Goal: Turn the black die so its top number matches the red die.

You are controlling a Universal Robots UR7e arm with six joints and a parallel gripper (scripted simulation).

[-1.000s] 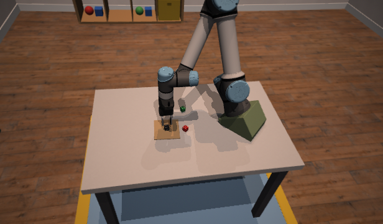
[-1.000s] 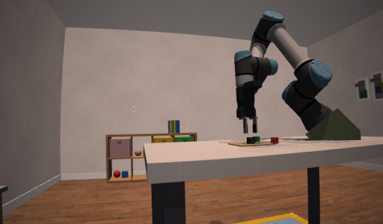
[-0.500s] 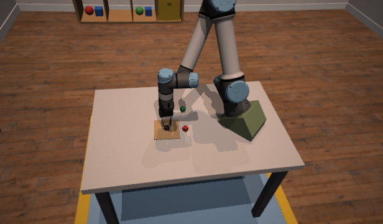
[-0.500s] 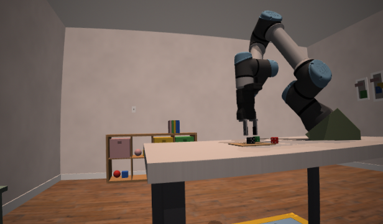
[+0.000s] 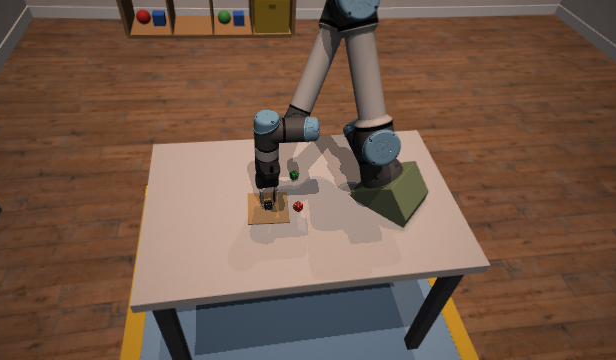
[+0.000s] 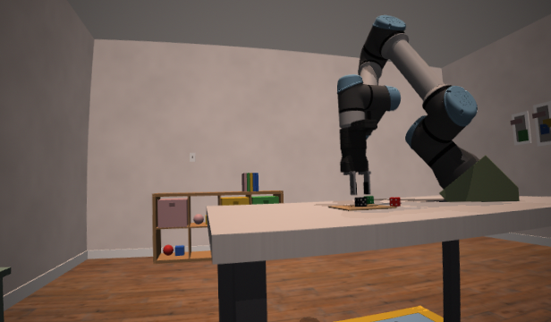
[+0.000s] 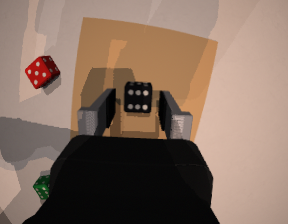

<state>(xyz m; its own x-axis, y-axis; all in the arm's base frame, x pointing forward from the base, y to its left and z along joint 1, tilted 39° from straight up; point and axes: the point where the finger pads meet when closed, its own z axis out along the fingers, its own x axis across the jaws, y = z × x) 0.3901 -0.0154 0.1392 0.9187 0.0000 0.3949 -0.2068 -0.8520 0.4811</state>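
Right now my hand is 4 cm above the black die. From my hand the other things lie so: red die: 9 cm behind, 4 cm to the left, 4 cm below; then green die: 15 cm behind, 10 cm to the right, 4 cm below; then tan mat: 5 cm below.
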